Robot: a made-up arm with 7 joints. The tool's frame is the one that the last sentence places.
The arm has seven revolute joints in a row. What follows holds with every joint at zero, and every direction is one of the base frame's. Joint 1 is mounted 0.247 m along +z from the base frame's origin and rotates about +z. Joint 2 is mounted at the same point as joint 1 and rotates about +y. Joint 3 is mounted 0.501 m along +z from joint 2 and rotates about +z. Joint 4 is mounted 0.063 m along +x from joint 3 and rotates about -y. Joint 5 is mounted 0.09 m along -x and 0.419 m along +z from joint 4 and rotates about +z. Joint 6 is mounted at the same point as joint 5 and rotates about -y. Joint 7 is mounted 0.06 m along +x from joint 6 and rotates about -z. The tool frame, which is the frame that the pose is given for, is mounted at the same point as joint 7; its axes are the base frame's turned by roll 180, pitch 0 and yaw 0 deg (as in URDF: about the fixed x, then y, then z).
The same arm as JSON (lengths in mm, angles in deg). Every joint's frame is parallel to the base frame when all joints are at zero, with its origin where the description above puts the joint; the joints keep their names.
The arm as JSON. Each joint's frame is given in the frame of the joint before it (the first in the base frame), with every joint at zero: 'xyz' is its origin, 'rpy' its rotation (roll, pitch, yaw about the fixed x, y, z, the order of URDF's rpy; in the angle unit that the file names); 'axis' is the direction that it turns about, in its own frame. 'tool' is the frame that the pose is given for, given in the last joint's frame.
{
  "units": {
    "length": "mm",
    "angle": "deg"
  },
  "joints": [
    {
      "name": "joint 1",
      "type": "revolute",
      "origin": {
        "xyz": [
          0.0,
          0.0,
          247.0
        ],
        "rpy": [
          0.0,
          0.0,
          0.0
        ]
      },
      "axis": [
        0.0,
        0.0,
        1.0
      ]
    },
    {
      "name": "joint 2",
      "type": "revolute",
      "origin": {
        "xyz": [
          0.0,
          0.0,
          0.0
        ],
        "rpy": [
          0.0,
          0.0,
          0.0
        ]
      },
      "axis": [
        0.0,
        1.0,
        0.0
      ]
    },
    {
      "name": "joint 3",
      "type": "revolute",
      "origin": {
        "xyz": [
          0.0,
          0.0,
          501.0
        ],
        "rpy": [
          0.0,
          0.0,
          0.0
        ]
      },
      "axis": [
        0.0,
        0.0,
        1.0
      ]
    },
    {
      "name": "joint 4",
      "type": "revolute",
      "origin": {
        "xyz": [
          63.0,
          0.0,
          0.0
        ],
        "rpy": [
          0.0,
          0.0,
          0.0
        ]
      },
      "axis": [
        0.0,
        -1.0,
        0.0
      ]
    },
    {
      "name": "joint 5",
      "type": "revolute",
      "origin": {
        "xyz": [
          -90.0,
          0.0,
          419.0
        ],
        "rpy": [
          0.0,
          0.0,
          0.0
        ]
      },
      "axis": [
        0.0,
        0.0,
        1.0
      ]
    },
    {
      "name": "joint 6",
      "type": "revolute",
      "origin": {
        "xyz": [
          0.0,
          0.0,
          0.0
        ],
        "rpy": [
          0.0,
          0.0,
          0.0
        ]
      },
      "axis": [
        0.0,
        -1.0,
        0.0
      ]
    },
    {
      "name": "joint 7",
      "type": "revolute",
      "origin": {
        "xyz": [
          60.0,
          0.0,
          0.0
        ],
        "rpy": [
          0.0,
          0.0,
          0.0
        ]
      },
      "axis": [
        0.0,
        0.0,
        -1.0
      ]
    }
  ],
  "tool": {
    "origin": {
      "xyz": [
        0.0,
        0.0,
        0.0
      ],
      "rpy": [
        180.0,
        0.0,
        0.0
      ]
    }
  }
}

